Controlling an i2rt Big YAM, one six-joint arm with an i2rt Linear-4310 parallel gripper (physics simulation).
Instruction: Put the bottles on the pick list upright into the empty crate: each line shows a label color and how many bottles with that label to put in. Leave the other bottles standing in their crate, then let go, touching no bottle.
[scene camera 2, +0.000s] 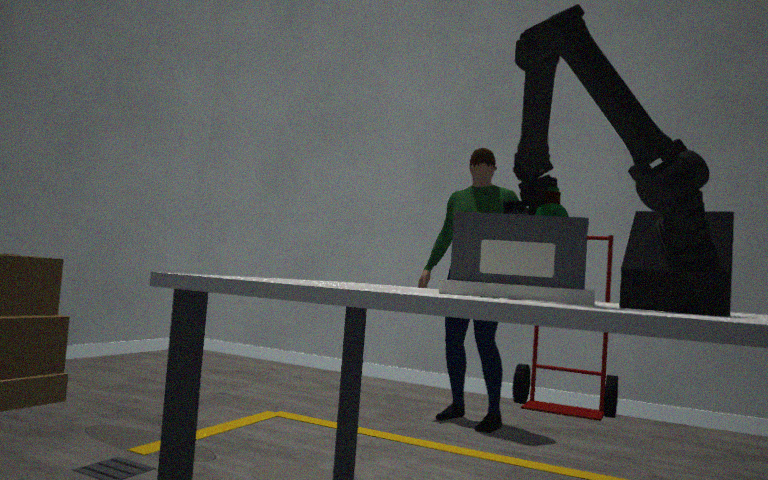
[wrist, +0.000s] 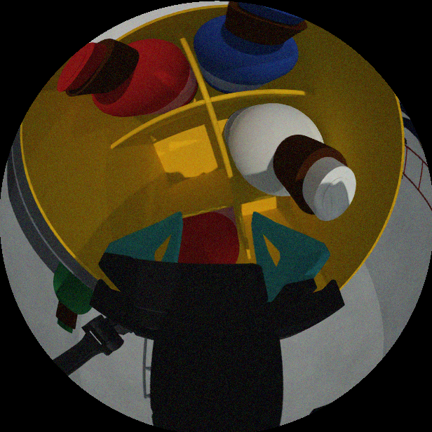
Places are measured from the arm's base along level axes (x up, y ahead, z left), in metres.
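Pixels of known places: arm's base, origin of its link: (scene camera 2: 684, 240).
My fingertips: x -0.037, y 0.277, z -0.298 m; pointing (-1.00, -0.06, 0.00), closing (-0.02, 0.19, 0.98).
Observation:
Ahead of a thing's pixels: the offset from my fingertips to its top centre. "spot": to the spot under its first point. Level surfaces: height alone.
A yellow divided crate (wrist: 350, 65) fills much of the wrist view. In it a red bottle (wrist: 150, 75) is at upper left, a blue bottle (wrist: 245, 55) at the top and a white bottle (wrist: 270, 145) right of centre. Another red bottle (wrist: 210, 240) shows partly below and between the fingers. My gripper (wrist: 216, 217) is part open, its teal fingers apart and holding nothing; in scene camera 2 its fingers are hidden. A green bottle (wrist: 75, 290) shows outside the yellow rim at lower left. A compartment left of the white bottle shows bare floor. No readable pick list shows.
In scene camera 2 a grey box {dz +0.212, dx +0.075, dy +0.047 m} (scene camera 2: 518, 226) with a pale panel stands on a light base {spot: dz +0.315, dx -0.080, dy +0.036 m} (scene camera 2: 515, 289) on the table {dx -0.104 m} (scene camera 2: 283, 285), hiding what is behind it. A person (scene camera 2: 481, 198) and a red hand truck (scene camera 2: 608, 271) stand behind. Cartons (scene camera 2: 31, 288) are at far left.

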